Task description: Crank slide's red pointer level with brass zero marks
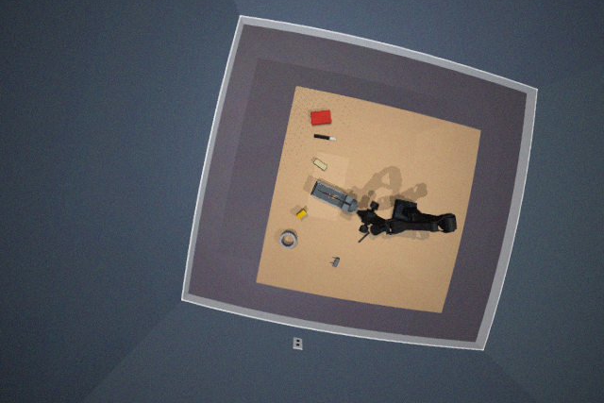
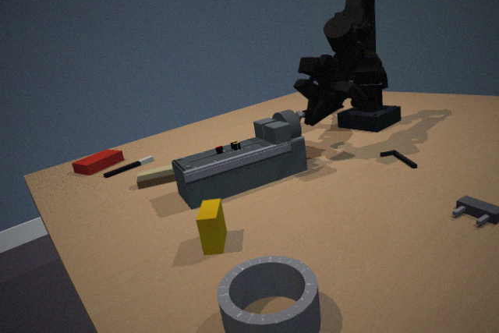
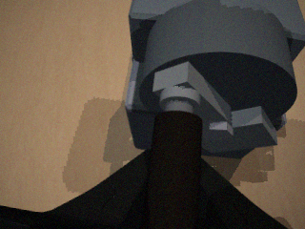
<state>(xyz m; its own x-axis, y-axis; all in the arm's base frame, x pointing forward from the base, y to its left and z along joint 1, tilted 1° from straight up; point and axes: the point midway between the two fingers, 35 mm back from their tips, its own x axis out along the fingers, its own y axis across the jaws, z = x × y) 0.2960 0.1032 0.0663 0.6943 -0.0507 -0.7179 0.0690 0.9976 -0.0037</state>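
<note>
My gripper tip is 20 mm below the black crank handle and 20 mm past it. Also, from my gripper tip: black hex key (130 mm behind, 120 mm to the left, 80 mm below); then red pointer (200 mm ahead, 30 mm to the right, 10 mm below); then yellow block (300 mm ahead, 140 mm to the left, 60 mm below).
</note>
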